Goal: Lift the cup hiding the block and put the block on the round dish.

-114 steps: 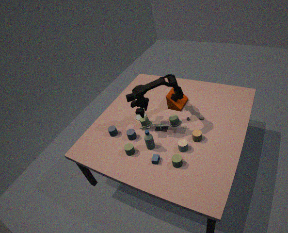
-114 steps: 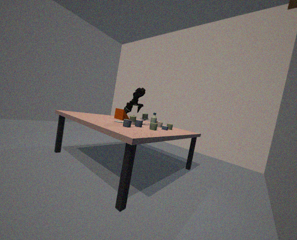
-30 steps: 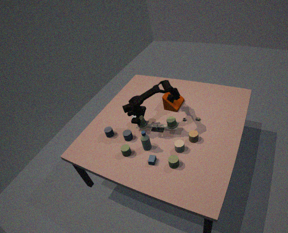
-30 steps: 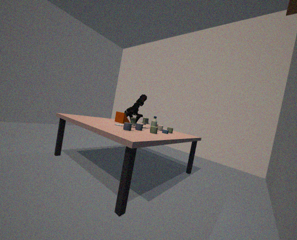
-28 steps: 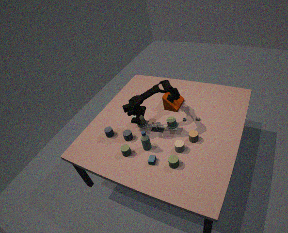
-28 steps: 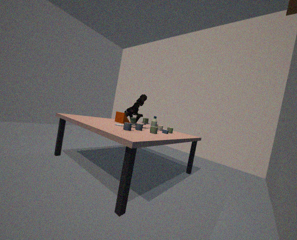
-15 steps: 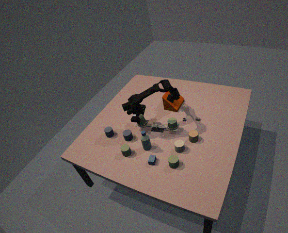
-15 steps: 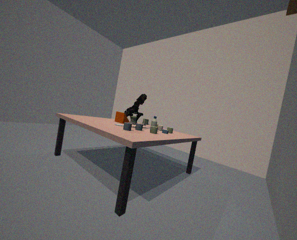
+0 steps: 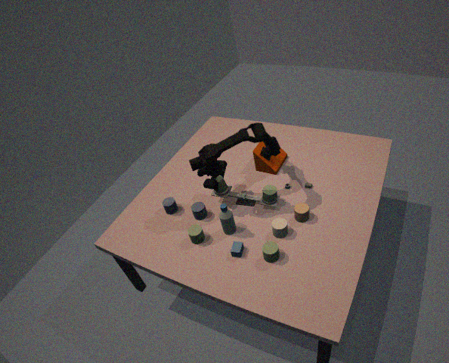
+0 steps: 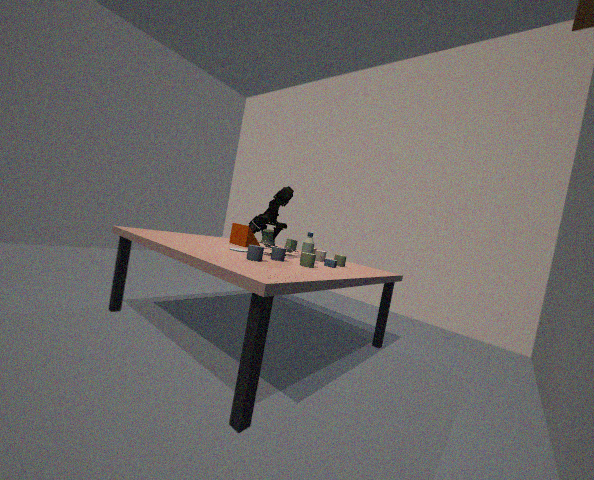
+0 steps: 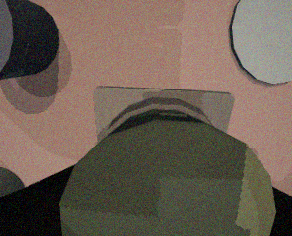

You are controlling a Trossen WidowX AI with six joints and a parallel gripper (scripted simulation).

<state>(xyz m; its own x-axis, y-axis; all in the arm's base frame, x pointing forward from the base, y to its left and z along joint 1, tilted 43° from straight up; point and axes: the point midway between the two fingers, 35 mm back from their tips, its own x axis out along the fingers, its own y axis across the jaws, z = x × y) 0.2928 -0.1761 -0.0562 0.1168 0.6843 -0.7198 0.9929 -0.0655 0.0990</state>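
Right now my gripper tip is 10 mm to the right of the grey block and 20 mm above it. From my gripper tip the other things lie so: bottle 200 mm ahead, 120 mm to the left, 20 mm above; pale round dish 110 mm behind, 100 mm to the right, 90 mm below.
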